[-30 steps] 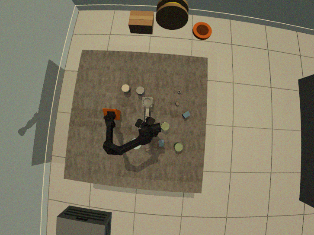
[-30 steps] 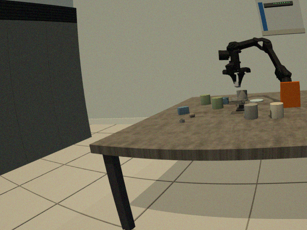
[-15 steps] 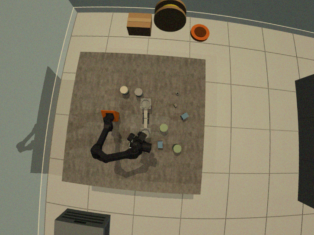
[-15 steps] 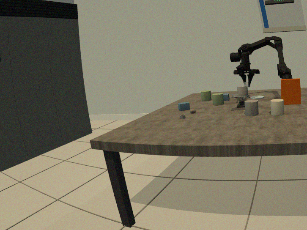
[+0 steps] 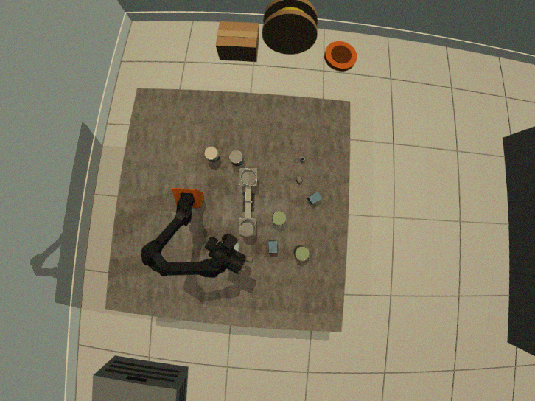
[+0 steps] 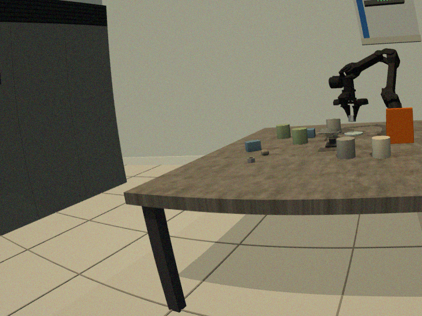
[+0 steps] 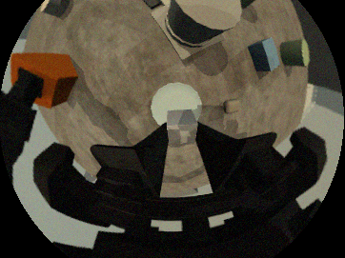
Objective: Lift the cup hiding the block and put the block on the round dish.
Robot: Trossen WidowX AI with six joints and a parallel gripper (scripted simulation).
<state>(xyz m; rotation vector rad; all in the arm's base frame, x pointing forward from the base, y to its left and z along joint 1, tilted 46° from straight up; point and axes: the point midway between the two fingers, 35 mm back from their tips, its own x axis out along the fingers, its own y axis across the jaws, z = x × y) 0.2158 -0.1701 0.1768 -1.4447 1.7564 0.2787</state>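
Now: gripper tip 70 mm above the round dish. The rest, counted from my gripper tip: cream cylinder (140 mm behind, 480 mm to the left, 30 mm below).
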